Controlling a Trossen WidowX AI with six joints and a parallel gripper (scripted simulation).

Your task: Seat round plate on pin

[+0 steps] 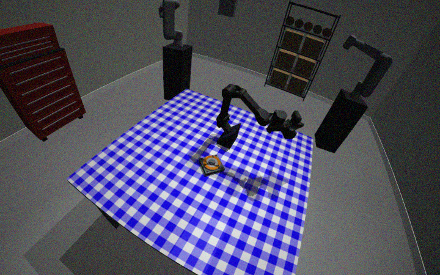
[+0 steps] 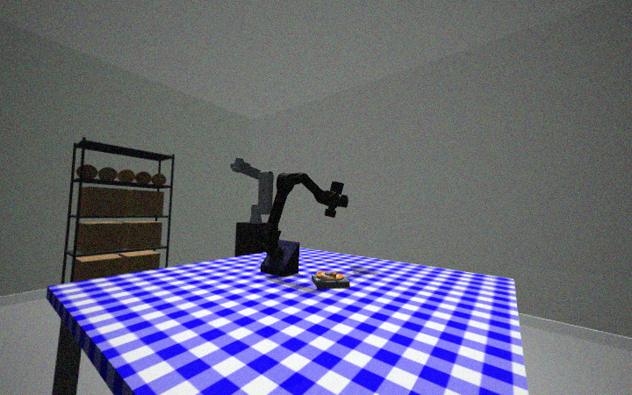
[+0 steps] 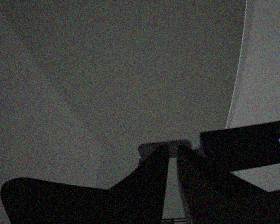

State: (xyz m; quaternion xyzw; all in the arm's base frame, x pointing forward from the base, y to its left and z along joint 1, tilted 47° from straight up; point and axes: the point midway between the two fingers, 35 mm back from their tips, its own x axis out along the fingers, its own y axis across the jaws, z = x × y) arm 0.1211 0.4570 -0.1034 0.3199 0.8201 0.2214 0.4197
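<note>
The round plate is 460 mm to the right of my gripper tip, 320 mm below it and 230 mm ahead of it.
</note>
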